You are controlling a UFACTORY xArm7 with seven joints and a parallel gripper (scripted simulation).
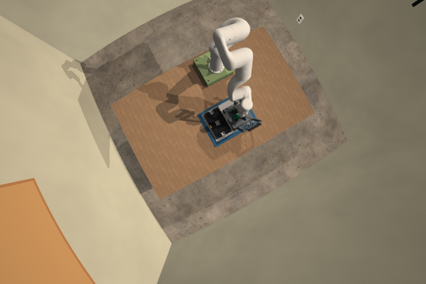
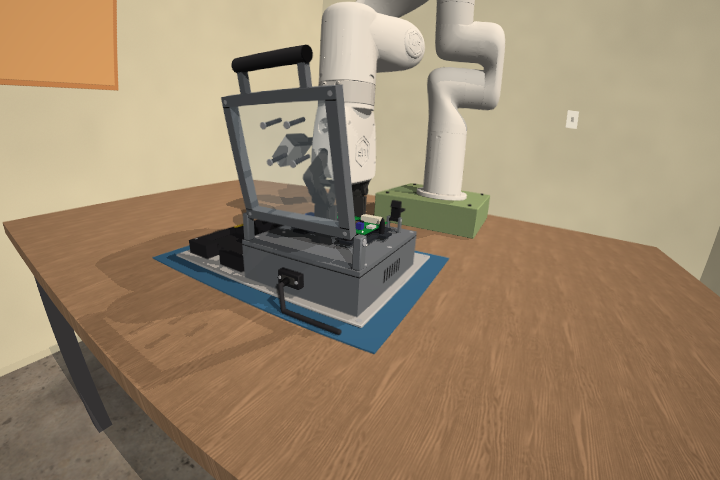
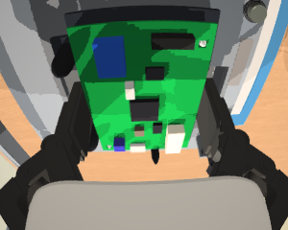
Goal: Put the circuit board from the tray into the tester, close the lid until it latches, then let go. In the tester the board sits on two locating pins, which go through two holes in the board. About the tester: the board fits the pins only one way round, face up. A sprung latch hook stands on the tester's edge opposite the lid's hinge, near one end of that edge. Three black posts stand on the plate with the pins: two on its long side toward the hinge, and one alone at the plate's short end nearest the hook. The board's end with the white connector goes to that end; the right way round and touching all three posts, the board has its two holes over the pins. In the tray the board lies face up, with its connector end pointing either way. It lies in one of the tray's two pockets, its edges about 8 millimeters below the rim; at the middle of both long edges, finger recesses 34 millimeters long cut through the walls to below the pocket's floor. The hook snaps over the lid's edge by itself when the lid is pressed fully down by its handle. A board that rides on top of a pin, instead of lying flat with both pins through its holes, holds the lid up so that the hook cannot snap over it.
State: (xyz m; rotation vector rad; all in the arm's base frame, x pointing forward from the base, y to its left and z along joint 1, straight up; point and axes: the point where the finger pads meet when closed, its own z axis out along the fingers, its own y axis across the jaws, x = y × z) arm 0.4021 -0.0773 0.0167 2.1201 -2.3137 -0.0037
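Now: hand right at the green circuit board. From my hand the other things lie so: latch hook (60 mm behind, 60 mm to the left, 10 mm above); tester lid (120 mm ahead, 10 mm to the right, 100 mm above).
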